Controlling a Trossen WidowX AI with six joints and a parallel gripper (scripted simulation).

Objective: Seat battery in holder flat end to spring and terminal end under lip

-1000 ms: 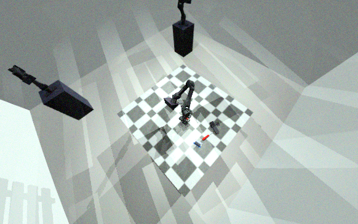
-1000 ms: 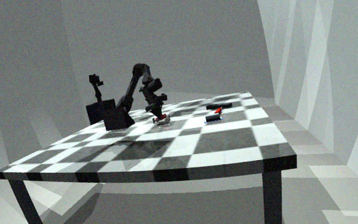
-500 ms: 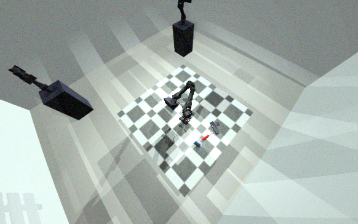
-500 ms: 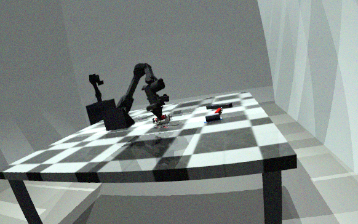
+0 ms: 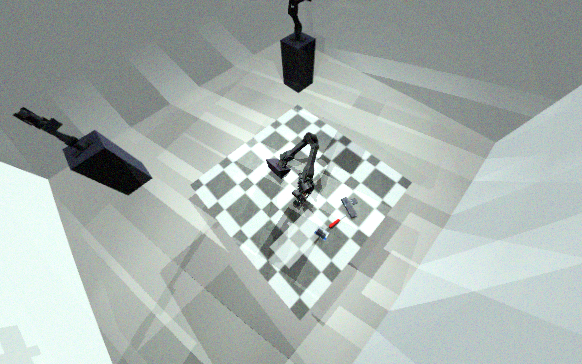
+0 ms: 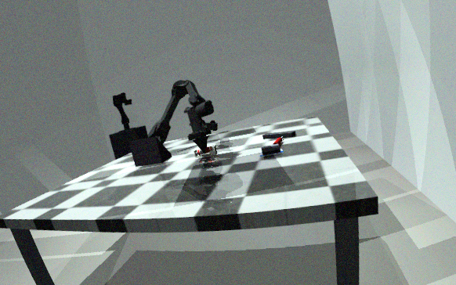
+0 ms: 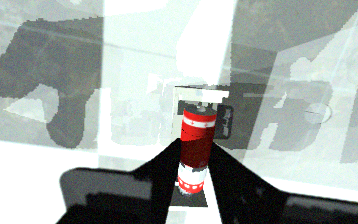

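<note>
My gripper tip is now 10 mm below the battery. From my gripper tip the other things lie so: black bar: 330 mm ahead, 160 mm to the left.
</note>
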